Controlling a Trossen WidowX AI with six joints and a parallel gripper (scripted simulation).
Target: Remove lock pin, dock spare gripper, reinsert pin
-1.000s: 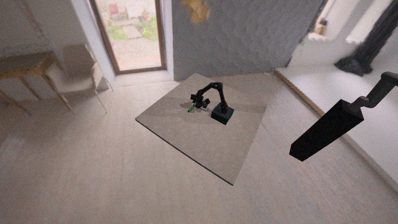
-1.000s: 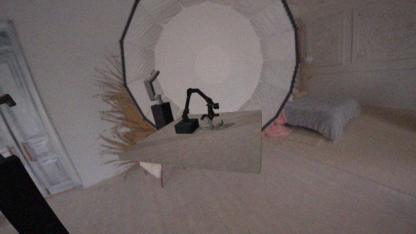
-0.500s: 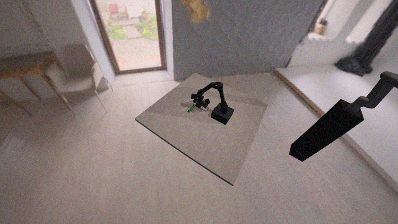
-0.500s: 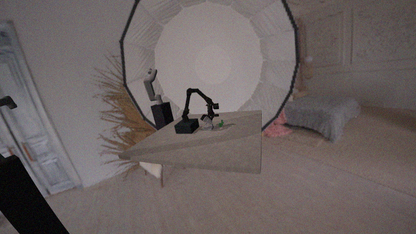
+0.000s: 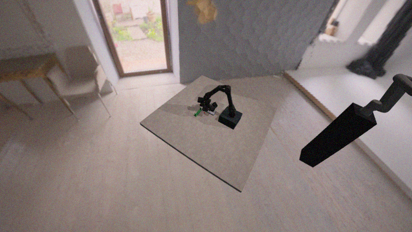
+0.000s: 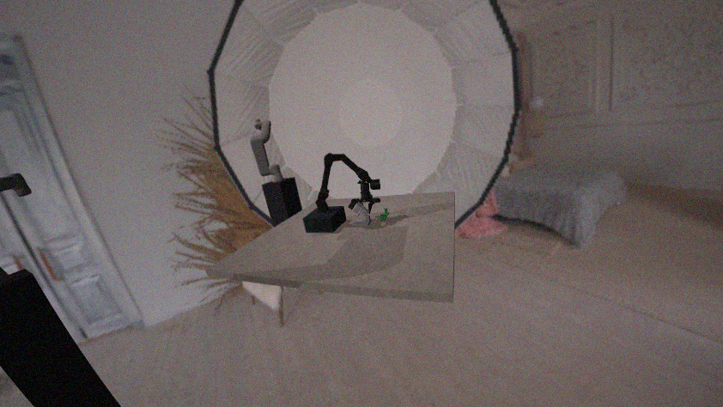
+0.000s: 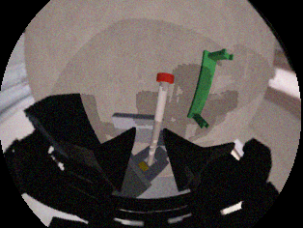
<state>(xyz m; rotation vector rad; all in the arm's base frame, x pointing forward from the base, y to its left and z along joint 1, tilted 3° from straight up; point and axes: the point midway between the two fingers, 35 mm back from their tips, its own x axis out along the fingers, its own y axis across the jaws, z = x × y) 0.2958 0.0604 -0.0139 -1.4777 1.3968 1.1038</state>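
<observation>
Right now my gripper tip is 50 mm to the left of the grey mount. From my gripper tip the other things lie so: spare gripper (60 mm above, 50 mm to the right, 30 mm behind); then green strip (100 mm ahead, 70 mm to the left, 30 mm below).
</observation>
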